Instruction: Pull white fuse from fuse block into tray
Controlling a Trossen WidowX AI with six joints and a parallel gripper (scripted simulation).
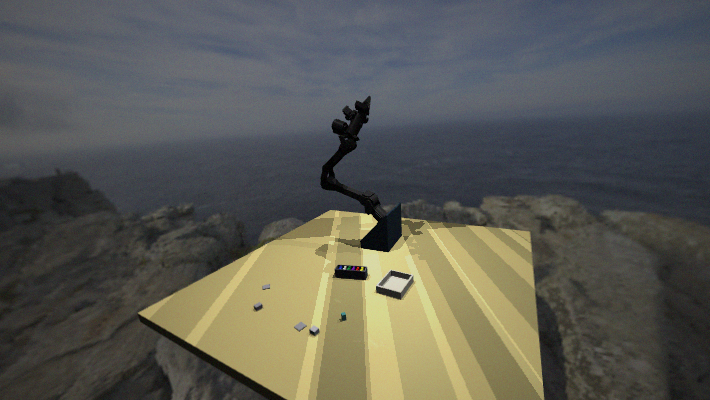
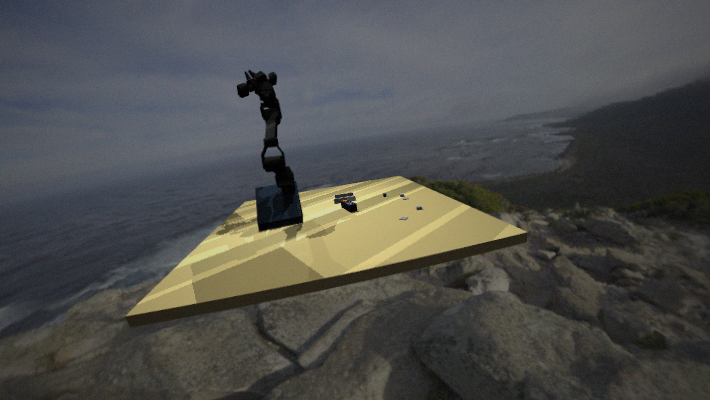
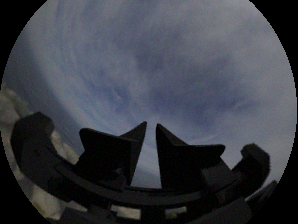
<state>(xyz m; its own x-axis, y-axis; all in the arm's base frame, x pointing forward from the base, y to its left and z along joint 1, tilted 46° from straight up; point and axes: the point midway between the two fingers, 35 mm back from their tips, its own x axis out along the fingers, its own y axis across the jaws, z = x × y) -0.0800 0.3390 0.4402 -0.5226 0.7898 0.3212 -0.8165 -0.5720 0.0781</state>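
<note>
My gripper tip is 72 cm above the white fuse, 38 cm short of it and 2 cm to the right of it. From my gripper tip the other things lie so: tray 74 cm below, 37 cm ahead, 25 cm to the left; then teal cylinder 73 cm below, 62 cm ahead, 16 cm to the left.
</note>
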